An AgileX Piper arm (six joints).
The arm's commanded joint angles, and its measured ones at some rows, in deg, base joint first. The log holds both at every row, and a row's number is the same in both.
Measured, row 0:
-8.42, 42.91, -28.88, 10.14, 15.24, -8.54
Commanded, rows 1 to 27:
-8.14, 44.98, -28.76, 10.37, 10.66, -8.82
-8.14, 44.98, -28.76, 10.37, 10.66, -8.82
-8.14, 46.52, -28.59, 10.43, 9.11, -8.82
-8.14, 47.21, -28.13, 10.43, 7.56, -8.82
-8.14, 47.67, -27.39, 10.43, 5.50, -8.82
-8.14, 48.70, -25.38, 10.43, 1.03, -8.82
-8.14, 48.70, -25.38, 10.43, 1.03, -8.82
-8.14, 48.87, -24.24, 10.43, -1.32, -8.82
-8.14, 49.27, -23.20, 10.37, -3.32, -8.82
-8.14, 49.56, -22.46, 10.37, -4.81, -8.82
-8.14, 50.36, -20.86, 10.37, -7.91, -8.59
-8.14, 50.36, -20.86, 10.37, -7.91, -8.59
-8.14, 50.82, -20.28, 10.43, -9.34, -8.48
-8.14, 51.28, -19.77, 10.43, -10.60, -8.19
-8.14, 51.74, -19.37, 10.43, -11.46, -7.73
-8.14, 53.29, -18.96, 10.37, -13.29, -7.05
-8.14, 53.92, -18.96, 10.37, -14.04, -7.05
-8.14, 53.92, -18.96, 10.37, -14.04, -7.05
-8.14, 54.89, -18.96, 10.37, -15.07, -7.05
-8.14, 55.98, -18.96, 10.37, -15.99, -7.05
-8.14, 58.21, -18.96, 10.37, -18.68, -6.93
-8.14, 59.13, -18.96, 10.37, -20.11, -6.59
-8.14, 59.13, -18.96, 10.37, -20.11, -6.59
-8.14, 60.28, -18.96, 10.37, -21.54, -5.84
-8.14, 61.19, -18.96, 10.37, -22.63, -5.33
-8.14, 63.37, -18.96, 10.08, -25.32, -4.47
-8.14, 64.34, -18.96, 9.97, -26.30, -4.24
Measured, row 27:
-8.14, 62.22, -19.02, 10.20, -22.17, -5.16
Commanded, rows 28 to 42:
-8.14, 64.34, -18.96, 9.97, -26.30, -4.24
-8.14, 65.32, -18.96, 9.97, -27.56, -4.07
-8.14, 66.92, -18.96, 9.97, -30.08, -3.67
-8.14, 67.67, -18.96, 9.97, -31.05, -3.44
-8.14, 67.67, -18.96, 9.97, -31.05, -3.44
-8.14, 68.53, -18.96, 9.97, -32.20, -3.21
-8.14, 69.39, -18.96, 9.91, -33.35, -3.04
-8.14, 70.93, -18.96, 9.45, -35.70, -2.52
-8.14, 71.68, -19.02, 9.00, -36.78, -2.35
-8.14, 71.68, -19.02, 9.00, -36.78, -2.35
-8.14, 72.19, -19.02, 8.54, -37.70, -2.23
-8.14, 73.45, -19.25, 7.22, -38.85, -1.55
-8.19, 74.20, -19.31, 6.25, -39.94, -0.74
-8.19, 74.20, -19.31, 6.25, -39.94, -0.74
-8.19, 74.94, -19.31, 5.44, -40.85, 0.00
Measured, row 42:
-8.14, 73.51, -19.02, 8.14, -37.24, -1.60
